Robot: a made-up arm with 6 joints.
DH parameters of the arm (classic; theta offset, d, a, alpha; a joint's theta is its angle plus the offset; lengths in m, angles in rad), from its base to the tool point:
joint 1: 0 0.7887 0.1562 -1.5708
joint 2: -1.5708 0 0.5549 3.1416
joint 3: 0 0 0.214 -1.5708
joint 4: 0 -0.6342 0 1.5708
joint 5: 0 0 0 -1.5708
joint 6: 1.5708 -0.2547 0 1.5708
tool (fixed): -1.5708 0 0 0
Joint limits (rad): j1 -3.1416..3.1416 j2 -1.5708..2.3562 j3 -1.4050..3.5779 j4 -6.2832..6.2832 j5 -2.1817..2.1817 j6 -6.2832..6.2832
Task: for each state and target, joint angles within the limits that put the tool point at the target. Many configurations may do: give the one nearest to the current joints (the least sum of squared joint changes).
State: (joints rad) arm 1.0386 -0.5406 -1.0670 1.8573 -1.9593 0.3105
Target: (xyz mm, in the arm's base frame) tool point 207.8 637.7 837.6
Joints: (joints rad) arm 1.6085 0.0116 -1.2930 1.9899 -1.6622 0.3105
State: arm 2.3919 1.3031 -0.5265 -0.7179 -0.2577 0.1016
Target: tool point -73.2 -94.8 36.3
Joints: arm 2.5290 1.9666 -0.6482 -0.9714 -0.6052 0.1016
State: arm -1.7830 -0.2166 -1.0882 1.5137 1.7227 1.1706
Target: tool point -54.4 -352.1 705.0
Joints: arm -2.2844 0.0569 -1.4050 2.3022 1.5232 1.1706
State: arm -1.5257 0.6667 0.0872 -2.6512 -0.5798 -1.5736
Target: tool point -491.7 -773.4 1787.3
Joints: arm -2.2003 -0.0694 0.0537 -2.7221 -0.5918 -1.5736
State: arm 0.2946 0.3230 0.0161 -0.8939 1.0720 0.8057
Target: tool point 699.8 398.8 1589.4
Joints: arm 0.7758 -0.2171 -0.3385 -0.9967 1.2877 0.8057
